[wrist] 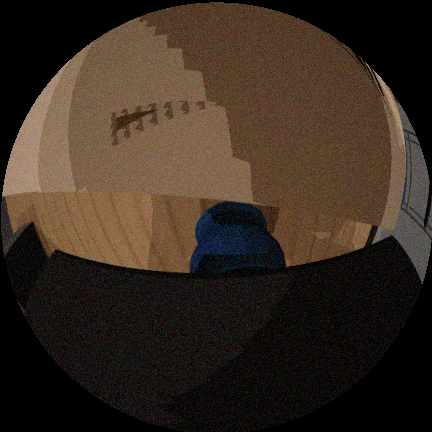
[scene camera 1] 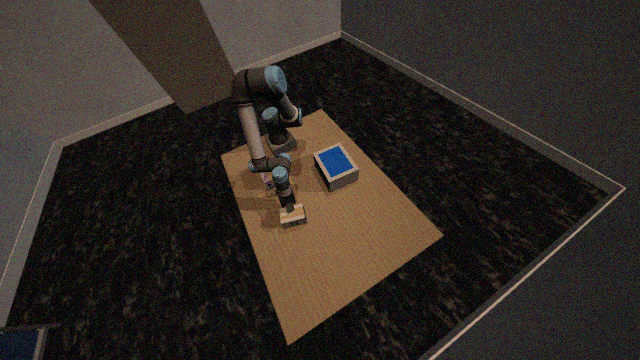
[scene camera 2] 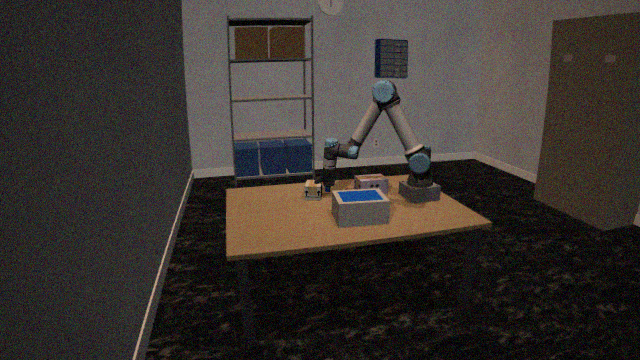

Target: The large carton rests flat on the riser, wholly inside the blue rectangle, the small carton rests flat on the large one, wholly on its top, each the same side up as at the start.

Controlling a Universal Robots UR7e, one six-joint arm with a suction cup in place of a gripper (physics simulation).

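The small tan carton [scene camera 1: 293, 216] [scene camera 2: 312, 188] rests flat on the wooden table [scene camera 1: 348, 251] [scene camera 2: 277, 223], left of the riser. Its top fills the upper wrist view [wrist: 160, 153]. My suction cup [scene camera 1: 288, 206] [scene camera 2: 326, 187] [wrist: 235, 229] is low at the carton's edge nearest the arm base, over bare table wood beside the carton, and holds nothing. The large pale lilac carton [scene camera 2: 371, 181] [scene camera 1: 267, 180] rests on the table behind the riser, mostly hidden by the arm in scene camera 1. The grey riser [scene camera 1: 344, 177] [scene camera 2: 360, 216] carries the blue rectangle [scene camera 1: 334, 161] [scene camera 2: 360, 195], with nothing on it.
The arm's base block [scene camera 1: 281, 143] [scene camera 2: 419, 191] stands at the table's back. A shelf rack [scene camera 2: 230, 89] with brown and blue boxes stands against the far wall. A tall brown cabinet [scene camera 2: 591, 121] stands at the right.
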